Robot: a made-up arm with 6 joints.
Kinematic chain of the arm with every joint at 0, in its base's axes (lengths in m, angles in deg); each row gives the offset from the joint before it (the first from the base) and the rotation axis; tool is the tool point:
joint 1: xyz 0 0 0.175 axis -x
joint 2: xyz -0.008 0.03 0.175 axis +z
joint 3: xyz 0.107 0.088 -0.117 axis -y
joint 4: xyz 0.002 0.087 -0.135 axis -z
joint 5: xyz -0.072 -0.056 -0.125 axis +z
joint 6: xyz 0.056 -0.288 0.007 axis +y
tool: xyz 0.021 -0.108 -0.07
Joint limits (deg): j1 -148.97..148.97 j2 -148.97..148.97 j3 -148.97..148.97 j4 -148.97..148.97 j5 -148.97..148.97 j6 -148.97..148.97
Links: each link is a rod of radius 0.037 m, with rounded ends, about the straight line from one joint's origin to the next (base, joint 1, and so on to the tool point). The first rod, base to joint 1, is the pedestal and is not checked.
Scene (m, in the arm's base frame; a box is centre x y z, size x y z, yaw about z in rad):
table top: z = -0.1
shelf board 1: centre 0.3 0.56 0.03 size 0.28 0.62 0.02 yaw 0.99
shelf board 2: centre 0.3 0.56 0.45 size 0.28 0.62 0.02 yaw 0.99
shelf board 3: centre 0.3 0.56 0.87 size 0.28 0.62 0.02 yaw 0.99
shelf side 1: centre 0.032 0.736 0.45 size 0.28 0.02 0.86 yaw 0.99
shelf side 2: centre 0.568 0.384 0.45 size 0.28 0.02 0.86 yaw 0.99
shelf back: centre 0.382 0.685 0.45 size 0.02 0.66 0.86 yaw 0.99
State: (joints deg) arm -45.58 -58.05 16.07 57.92 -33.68 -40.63
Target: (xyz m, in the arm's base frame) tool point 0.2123 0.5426 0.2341
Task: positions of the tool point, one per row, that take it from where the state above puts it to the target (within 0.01 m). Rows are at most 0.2 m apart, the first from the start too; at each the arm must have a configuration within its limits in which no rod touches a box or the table.
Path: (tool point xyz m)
1: 0.0616 0.5302 0.2048
2: 0.2123 0.5426 0.2341

